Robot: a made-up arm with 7 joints. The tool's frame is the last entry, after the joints. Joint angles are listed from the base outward. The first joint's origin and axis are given. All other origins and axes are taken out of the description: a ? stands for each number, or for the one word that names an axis. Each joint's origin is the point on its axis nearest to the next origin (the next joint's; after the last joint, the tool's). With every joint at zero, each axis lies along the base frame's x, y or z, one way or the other. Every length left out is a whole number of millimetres.
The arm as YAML. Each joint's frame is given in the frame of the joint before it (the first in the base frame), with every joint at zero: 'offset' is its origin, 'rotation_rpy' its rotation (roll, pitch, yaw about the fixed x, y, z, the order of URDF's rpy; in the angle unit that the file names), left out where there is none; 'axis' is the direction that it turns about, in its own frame. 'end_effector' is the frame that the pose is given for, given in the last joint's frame.
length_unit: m
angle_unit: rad
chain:
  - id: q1
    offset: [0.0, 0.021, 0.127]
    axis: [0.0, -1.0, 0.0]
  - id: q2
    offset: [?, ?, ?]
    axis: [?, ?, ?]
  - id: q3
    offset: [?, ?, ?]
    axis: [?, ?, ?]
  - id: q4
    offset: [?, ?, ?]
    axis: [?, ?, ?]
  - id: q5
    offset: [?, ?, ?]
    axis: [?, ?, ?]
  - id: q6
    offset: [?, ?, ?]
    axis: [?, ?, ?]
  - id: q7
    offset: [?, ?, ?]
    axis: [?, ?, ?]
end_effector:
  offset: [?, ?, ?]
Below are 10 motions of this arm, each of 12 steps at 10 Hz.
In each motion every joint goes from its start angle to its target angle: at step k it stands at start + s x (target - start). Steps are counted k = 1, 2, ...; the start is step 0. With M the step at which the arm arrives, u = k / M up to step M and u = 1 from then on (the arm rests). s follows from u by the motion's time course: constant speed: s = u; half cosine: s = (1 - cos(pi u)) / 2; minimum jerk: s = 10 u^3 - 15 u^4 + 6 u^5.
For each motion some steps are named. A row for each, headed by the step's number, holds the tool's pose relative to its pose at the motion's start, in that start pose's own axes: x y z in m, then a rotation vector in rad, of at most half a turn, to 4 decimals.
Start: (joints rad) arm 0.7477 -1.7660 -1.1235 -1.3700 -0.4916 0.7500 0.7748
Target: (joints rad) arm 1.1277 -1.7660 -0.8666 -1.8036 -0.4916 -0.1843 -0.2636
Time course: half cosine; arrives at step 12
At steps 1, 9, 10, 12:
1: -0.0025 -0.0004 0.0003 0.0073 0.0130 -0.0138
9: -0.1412 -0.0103 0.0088 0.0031 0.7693 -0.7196
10: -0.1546 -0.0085 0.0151 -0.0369 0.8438 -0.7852
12: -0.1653 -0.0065 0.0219 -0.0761 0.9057 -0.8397

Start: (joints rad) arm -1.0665 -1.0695 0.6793 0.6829 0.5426 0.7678 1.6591
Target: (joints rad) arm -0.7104 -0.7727 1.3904 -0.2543 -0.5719 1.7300 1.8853
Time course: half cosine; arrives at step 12
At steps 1, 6, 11, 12:
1: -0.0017 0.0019 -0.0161 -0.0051 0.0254 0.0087
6: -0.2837 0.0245 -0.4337 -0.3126 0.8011 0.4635
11: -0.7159 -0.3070 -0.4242 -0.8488 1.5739 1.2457
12: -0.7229 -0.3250 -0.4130 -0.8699 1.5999 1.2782

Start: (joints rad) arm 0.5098 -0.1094 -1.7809 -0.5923 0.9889 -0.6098 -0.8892
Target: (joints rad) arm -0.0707 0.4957 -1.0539 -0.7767 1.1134 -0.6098 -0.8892
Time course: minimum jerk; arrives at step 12
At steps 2, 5, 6, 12:
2: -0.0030 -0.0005 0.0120 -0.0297 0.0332 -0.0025
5: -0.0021 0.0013 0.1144 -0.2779 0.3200 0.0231
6: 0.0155 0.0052 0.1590 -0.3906 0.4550 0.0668
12: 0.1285 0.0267 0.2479 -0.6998 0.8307 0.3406

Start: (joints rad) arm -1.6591 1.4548 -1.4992 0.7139 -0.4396 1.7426 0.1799
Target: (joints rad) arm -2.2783 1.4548 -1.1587 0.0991 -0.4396 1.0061 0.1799
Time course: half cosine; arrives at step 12
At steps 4, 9, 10, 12:
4: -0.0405 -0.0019 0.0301 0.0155 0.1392 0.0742
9: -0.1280 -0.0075 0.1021 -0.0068 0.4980 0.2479
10: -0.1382 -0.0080 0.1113 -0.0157 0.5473 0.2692
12: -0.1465 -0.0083 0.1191 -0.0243 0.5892 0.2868

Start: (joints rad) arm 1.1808 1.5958 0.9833 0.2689 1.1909 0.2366 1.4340
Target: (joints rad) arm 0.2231 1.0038 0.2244 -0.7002 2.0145 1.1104 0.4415
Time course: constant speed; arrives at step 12
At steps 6, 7, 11, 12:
6: 0.1207 -0.0302 -0.2813 -0.5602 -0.6452 -0.3847
7: 0.1510 -0.0548 -0.3043 -0.6266 -0.7920 -0.4388
11: 0.2639 -0.1736 -0.3170 -0.7752 -1.4778 -0.5761
12: 0.2861 -0.2039 -0.3022 -0.7762 -1.6696 -0.5813

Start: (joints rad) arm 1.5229 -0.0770 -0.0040 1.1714 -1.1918 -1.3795 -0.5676
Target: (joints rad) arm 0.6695 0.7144 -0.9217 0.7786 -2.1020 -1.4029 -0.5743
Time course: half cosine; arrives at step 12
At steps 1, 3, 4, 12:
1: -0.0026 0.0103 0.0081 0.0098 0.0232 -0.0183
3: -0.0077 0.0872 0.0702 0.0891 0.2005 -0.1605
4: 0.0069 0.1447 0.1193 0.1583 0.3432 -0.2787
12: 0.4415 0.3151 0.2457 0.7178 1.3591 -1.2727

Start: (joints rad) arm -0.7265 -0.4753 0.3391 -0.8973 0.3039 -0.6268 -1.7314
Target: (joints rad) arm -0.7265 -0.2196 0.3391 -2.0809 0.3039 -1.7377 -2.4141
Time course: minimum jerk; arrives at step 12
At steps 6, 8, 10, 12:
6: -0.3195 0.0329 0.2515 -0.4431 -0.5641 -0.8046
8: -0.5631 0.2120 0.2967 -0.6527 -0.8240 -1.3678
10: -0.6718 0.3804 0.2874 -0.7806 -0.9415 -1.7257
12: -0.6876 0.4191 0.2833 -0.8081 -0.9609 -1.7996

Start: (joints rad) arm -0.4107 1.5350 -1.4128 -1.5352 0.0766 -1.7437 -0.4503
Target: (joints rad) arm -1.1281 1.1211 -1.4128 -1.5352 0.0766 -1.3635 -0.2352
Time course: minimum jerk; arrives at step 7
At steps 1, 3, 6, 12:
1: -0.0025 0.0005 -0.0024 0.0095 -0.0046 0.0231
3: -0.0433 0.0064 -0.0361 0.1535 -0.0547 0.3582
6: -0.1333 -0.0064 -0.0857 0.4225 -0.0557 0.9023
12: -0.1370 -0.0078 -0.0873 0.4331 -0.0535 0.9215

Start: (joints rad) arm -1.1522 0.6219 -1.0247 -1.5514 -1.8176 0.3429 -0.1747
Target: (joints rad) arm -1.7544 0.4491 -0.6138 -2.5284 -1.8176 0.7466 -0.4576
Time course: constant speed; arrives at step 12
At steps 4, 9, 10, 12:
4: 0.0472 -0.0793 -0.0284 0.0776 -0.5076 0.0036
9: 0.1481 -0.1629 -0.0450 0.3497 -1.0810 0.1120
10: 0.1733 -0.1754 -0.0450 0.4304 -1.1804 0.1450
12: 0.2272 -0.1943 -0.0415 0.6193 -1.3575 0.2192

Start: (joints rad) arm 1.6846 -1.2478 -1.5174 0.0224 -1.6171 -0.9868 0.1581
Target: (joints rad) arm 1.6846 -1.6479 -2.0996 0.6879 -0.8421 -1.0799 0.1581
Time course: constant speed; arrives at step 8
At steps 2, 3, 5, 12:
2: 0.0263 -0.0426 0.0158 -0.0561 0.3431 0.2080
3: 0.0419 -0.0645 0.0230 -0.0832 0.5059 0.3338
5: 0.0817 -0.1079 0.0351 -0.1338 0.8106 0.6235
12: 0.1709 -0.1640 0.0389 -0.1927 1.2082 1.1365

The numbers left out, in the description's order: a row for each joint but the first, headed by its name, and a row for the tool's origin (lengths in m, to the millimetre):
q2: xyz -0.249 0.0 0.039, axis 0.0 0.0 1.0
q3: xyz 0.002 -0.207 0.0, axis -1.0 0.0 0.0
q4: xyz 0.0 -0.387 -0.052, axis 1.0 0.0 0.0
q5: xyz 0.0 0.064 0.136, axis 0.0 0.0 1.0
q6: xyz 0.102 0.121 0.0, axis 0.0 -1.0 0.0
q7: xyz -0.36 0.0 -0.044, axis 0.0 0.0 1.0
tool: xyz 0.238 0.025 0.0

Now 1 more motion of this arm.
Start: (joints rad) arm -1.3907 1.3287 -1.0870 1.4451 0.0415 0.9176 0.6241
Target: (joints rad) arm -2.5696 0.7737 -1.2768 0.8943 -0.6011 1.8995 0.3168
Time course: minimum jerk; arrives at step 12
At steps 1, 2, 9, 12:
1: -0.0011 -0.0021 0.0003 -0.0039 -0.0070 -0.0057
2: -0.0077 -0.0147 0.0019 -0.0275 -0.0486 -0.0403
9: -0.3493 -0.3112 -0.0133 -0.9960 -0.9810 -1.1757
12: -0.4141 -0.3199 -0.0233 -1.1659 -1.0347 -1.3110

